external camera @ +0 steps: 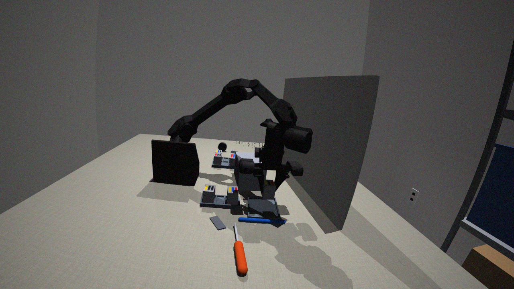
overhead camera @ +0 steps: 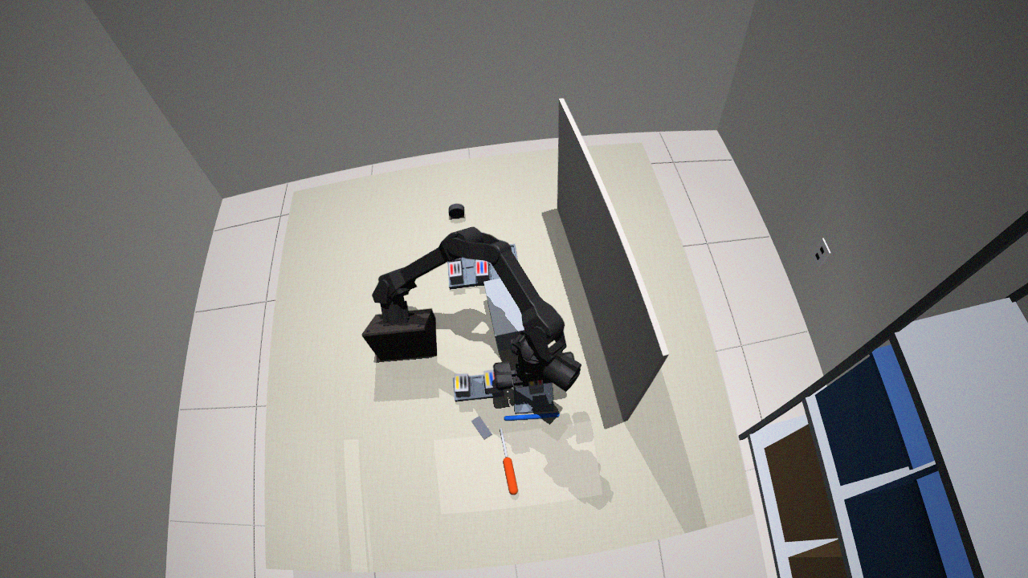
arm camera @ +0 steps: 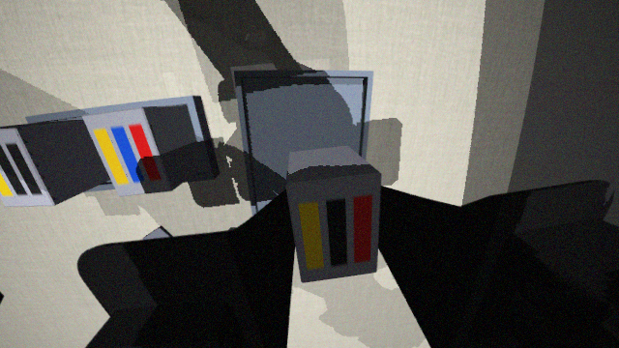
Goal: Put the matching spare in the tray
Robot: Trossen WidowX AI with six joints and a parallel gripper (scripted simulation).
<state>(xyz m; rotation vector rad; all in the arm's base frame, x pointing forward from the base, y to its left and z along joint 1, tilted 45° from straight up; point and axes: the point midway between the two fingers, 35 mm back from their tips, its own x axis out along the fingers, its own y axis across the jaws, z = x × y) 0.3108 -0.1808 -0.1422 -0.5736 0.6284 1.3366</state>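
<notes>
The grey tray lies 1 cm behind my gripper tip, 1 cm to the left of it and 6 cm below it. Also, from my gripper tip: grey mounted unit (2 cm behind, 22 cm to the left, 1 cm below); then grey spare (2 cm above); then blue pen (3 cm behind, 7 cm to the right, 6 cm below).
</notes>
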